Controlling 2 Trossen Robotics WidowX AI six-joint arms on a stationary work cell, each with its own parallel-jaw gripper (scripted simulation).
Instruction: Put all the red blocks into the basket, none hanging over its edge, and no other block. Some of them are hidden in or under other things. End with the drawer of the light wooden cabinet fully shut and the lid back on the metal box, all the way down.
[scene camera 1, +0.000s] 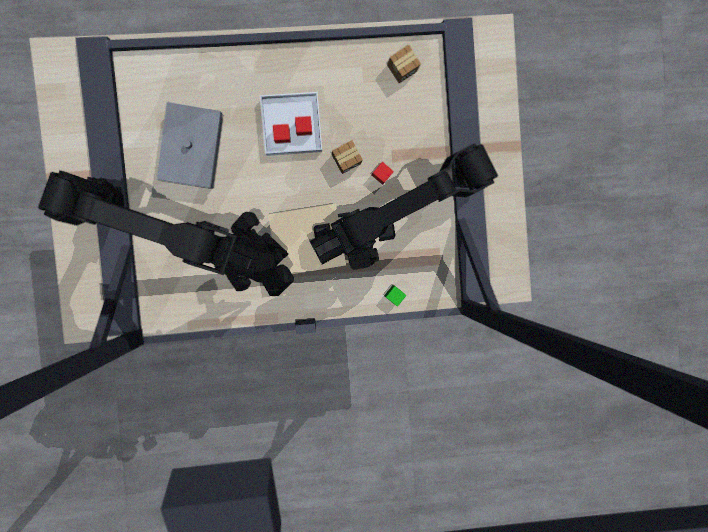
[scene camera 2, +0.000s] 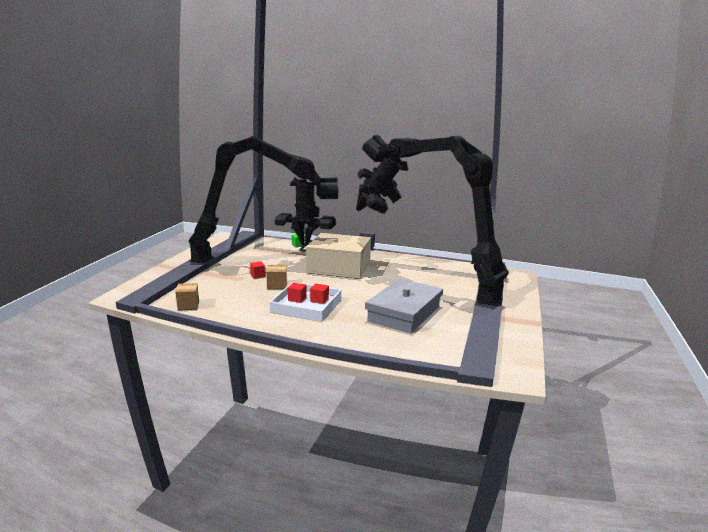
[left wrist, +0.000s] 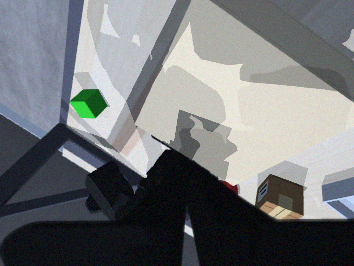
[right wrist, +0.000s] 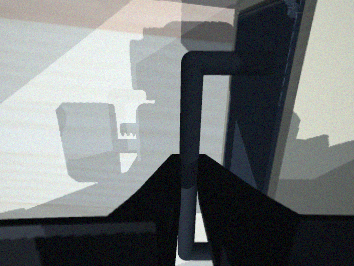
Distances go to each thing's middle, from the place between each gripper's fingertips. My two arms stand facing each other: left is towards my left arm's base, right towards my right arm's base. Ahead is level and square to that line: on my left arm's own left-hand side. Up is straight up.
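My left hand (scene camera 1: 286, 254) is 70 mm to the left of the light wooden cabinet (scene camera 1: 292, 230), 30 mm short of it and 170 mm above it. The drawer (right wrist: 265, 45) is 30 mm ahead of my left hand, 90 mm to the right of it and 170 mm below it. I find the white basket (scene camera 1: 278, 109) 330 mm ahead of my left hand, 50 mm to the right of it and 200 mm below it, and the grey metal lid (scene camera 1: 190, 136) is 280 mm ahead of my left hand, 200 mm to the left of it and 160 mm below it.
The drawer is 90 mm to the left of my right hand (scene camera 2: 305, 247) and 50 mm below it. The light wooden cabinet is 10 mm behind my right hand, 110 mm to the left of it and 50 mm below it. I see the white basket 290 mm ahead of my right hand, 130 mm to the left of it and 80 mm below it, and the grey metal lid is 250 mm ahead of my right hand, 380 mm to the left of it and 40 mm below it. By its middle, the drawer is nearer to my right hand than to my left hand.
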